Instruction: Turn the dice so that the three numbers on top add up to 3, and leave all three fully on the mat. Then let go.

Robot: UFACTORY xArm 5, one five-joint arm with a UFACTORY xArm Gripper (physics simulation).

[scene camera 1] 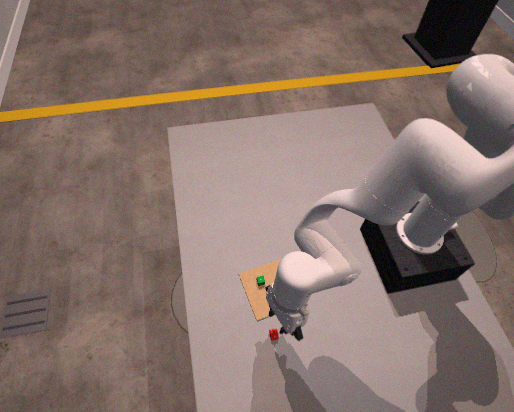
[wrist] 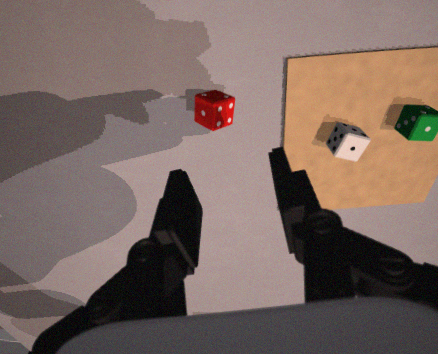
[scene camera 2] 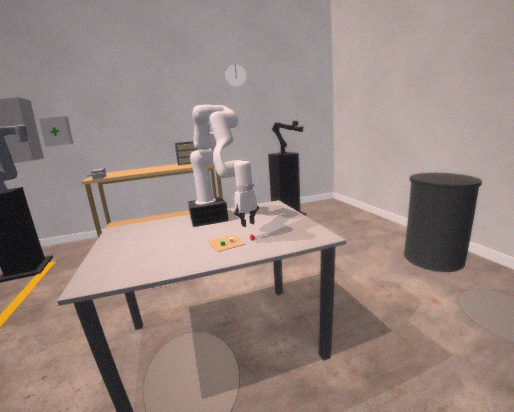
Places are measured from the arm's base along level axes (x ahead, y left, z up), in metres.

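Pixels of known places: gripper, fingertip midpoint: (scene camera 1: 279,321) (wrist: 232,180) (scene camera 2: 248,225); arm's base at its link origin: (scene camera 1: 419,233) (scene camera 2: 205,202).
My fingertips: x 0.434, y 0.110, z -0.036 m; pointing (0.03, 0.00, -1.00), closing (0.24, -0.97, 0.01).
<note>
For each thing: its top centre in the pictures, then the offset to it from my fingertips. Level surfaces: height alone.
- red die at its top centre: (wrist: 213,117) (scene camera 1: 274,333) (scene camera 2: 252,234) dx +0.014, dy +0.010, dz -0.049 m
- white die at its top centre: (wrist: 352,148) (scene camera 2: 231,237) dx -0.012, dy -0.088, dz -0.051 m
- green die at its top centre: (wrist: 427,129) (scene camera 1: 260,279) (scene camera 2: 222,241) dx +0.003, dy -0.137, dz -0.051 m
- tan mat at its top centre: (wrist: 370,144) (scene camera 1: 271,287) (scene camera 2: 226,242) dx -0.020, dy -0.113, dz -0.071 m
- grey table at its surface level: dz -0.075 m
A red die (scene camera 1: 274,334) (scene camera 2: 252,237) (wrist: 214,110) is on the table beside the mat, off it; the wrist view shows one pip on its left face and four on its right. It looks tilted; which face is up I cannot tell. A white die (scene camera 2: 231,240) (wrist: 349,142) and a green die (scene camera 1: 260,280) (scene camera 2: 222,243) (wrist: 419,123) sit on the tan mat (scene camera 1: 256,304) (scene camera 2: 215,244) (wrist: 310,80), each with one pip on its upper face. The arm hides the white die in scene camera 1. My gripper (scene camera 1: 282,324) (scene camera 2: 248,223) (wrist: 232,180) is partly open and empty, above the table near the red die.
The grey table (scene camera 1: 225,175) (scene camera 2: 150,250) carries the black arm base (scene camera 1: 415,260) (scene camera 2: 208,212) behind the mat. The arm's shadows fall on the table around the red die.
</note>
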